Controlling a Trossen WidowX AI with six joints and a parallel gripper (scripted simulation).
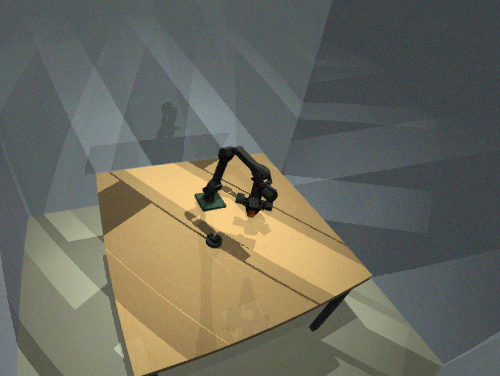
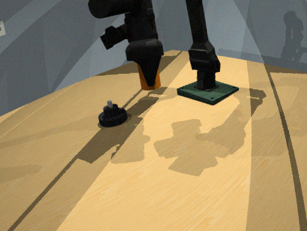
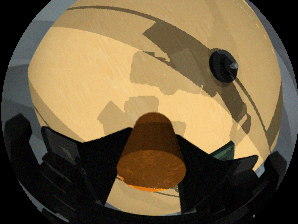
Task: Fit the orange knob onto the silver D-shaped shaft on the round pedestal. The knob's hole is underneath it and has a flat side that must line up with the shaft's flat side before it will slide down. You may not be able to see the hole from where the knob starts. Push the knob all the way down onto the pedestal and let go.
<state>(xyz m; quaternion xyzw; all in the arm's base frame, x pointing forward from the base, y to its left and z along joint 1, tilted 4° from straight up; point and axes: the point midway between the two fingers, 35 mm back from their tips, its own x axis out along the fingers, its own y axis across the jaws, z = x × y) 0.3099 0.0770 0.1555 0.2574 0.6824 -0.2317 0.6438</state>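
The round pedestal lies 20 cm to the right of my gripper tip, 11 cm below it and 1 cm behind it. The rest, counted from my gripper tip: orange knob 3 cm above.
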